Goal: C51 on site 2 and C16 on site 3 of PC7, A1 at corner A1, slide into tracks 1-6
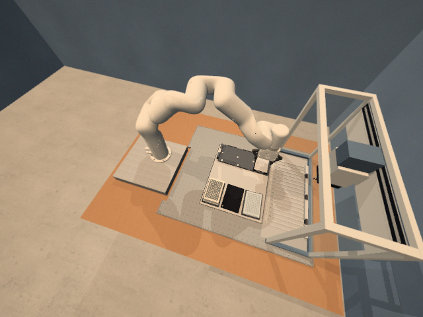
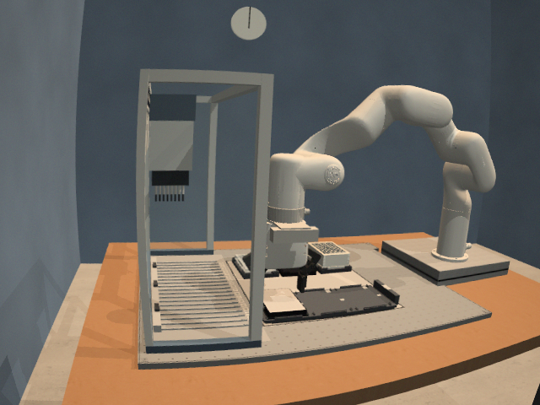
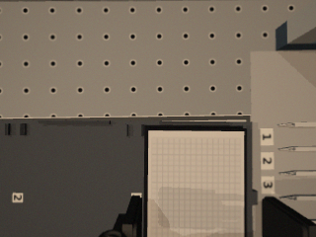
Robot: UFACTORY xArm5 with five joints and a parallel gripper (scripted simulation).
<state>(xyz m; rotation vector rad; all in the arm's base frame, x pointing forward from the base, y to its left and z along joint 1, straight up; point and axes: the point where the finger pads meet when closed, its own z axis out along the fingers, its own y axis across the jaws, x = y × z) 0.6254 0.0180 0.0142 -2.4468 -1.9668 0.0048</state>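
The plate nest S1 lies 28 cm behind my hand, 22 cm to the right of it and 5 cm below it. From my hand the other things lie so: 96-well plate C15 (6 cm behind, 26 cm to the right, 4 cm below); dark carrier PC7 (11 cm behind, 2 cm to the left, 4 cm below); frame post (12 cm ahead, 12 cm to the left, 19 cm above).
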